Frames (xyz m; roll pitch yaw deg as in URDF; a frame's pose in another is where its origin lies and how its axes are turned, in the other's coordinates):
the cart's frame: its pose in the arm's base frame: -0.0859 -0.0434 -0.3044 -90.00 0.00 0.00
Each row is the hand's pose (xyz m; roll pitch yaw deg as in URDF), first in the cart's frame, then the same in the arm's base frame.
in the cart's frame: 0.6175 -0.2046 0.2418 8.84 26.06 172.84
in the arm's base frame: 0.5316 0.1984 -0.0998 102.00 6.43 -153.76
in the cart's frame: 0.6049 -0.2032 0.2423 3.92 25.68 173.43
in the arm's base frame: 0.5190 0.1989 -0.1012 96.78 5.92 -154.17
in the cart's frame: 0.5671 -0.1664 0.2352 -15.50 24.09 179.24
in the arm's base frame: 0.4812 0.1918 -0.1380 74.81 0.69 -155.91
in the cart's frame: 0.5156 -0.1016 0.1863 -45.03 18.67 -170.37
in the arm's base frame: 0.4297 0.1429 -0.2028 41.86 -9.12 -161.08
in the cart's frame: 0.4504 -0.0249 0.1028 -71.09 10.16 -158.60
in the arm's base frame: 0.3645 0.0594 -0.2795 14.96 -21.05 -169.11
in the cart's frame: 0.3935 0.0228 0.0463 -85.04 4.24 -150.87
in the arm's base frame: 0.3076 0.0029 -0.3272 2.60 -29.04 -175.15
